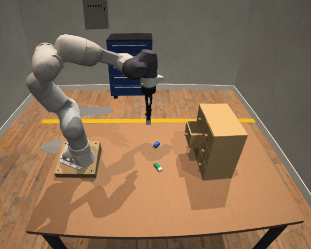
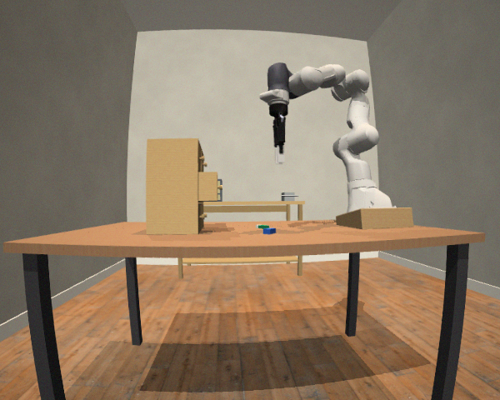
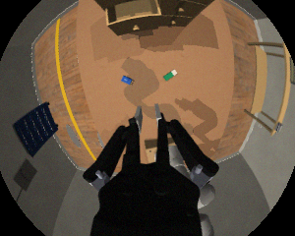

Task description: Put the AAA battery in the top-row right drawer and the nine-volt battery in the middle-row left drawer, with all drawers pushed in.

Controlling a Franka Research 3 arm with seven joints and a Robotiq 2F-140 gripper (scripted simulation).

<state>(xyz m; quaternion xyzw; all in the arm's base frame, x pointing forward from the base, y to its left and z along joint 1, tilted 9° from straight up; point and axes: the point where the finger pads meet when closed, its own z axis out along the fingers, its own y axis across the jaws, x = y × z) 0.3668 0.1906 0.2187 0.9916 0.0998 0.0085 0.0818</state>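
The blue nine-volt battery lies 40 mm ahead of my hand, 90 mm to the left of it and 290 mm below it. Also, from my hand: thin black AAA battery: 390 mm ahead, 50 mm to the right, 60 mm below; green-and-white AAA battery: 80 mm ahead, 100 mm to the right, 290 mm below.
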